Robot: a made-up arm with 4 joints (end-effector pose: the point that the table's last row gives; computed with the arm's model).
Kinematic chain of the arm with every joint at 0, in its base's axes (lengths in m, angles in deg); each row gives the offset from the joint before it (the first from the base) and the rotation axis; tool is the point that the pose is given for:
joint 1: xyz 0 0 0.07 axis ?
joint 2: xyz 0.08 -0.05 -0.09 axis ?
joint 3: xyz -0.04 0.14 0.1 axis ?
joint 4: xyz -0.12 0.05 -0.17 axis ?
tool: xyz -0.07 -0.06 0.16
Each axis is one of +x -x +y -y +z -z.
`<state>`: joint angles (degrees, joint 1 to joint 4).
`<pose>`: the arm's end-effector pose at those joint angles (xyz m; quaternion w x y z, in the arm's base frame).
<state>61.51 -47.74 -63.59 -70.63</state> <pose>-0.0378 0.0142 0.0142 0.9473 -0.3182 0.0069 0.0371</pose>
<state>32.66 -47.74 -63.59 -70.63</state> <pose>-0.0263 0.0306 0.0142 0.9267 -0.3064 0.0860 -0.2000</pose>
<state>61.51 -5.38 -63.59 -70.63</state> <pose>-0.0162 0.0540 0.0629 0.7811 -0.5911 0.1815 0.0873</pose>
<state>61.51 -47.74 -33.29 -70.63</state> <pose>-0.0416 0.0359 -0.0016 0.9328 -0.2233 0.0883 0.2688</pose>
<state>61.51 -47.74 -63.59 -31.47</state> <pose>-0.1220 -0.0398 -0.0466 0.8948 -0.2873 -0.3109 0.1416</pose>
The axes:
joint 1: +z
joint 2: +y
joint 3: +x
joint 4: -y

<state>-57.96 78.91 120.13 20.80</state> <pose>0.1868 -0.0455 0.2789 0.0606 0.6062 -0.0587 -0.7908</pose>
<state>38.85 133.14 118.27 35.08</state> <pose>0.1969 0.3699 0.1176 0.6012 -0.0458 0.3946 -0.6934</pose>
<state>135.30 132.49 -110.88 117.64</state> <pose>-0.1652 0.4344 0.0310 0.4095 -0.1121 -0.4655 -0.7766</pose>
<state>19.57 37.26 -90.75 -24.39</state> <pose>-0.0119 0.0963 0.1630 0.5809 -0.7581 0.2345 0.1811</pose>
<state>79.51 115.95 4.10 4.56</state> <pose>-0.0323 0.2714 0.1616 0.4529 -0.5143 0.6460 0.3363</pose>
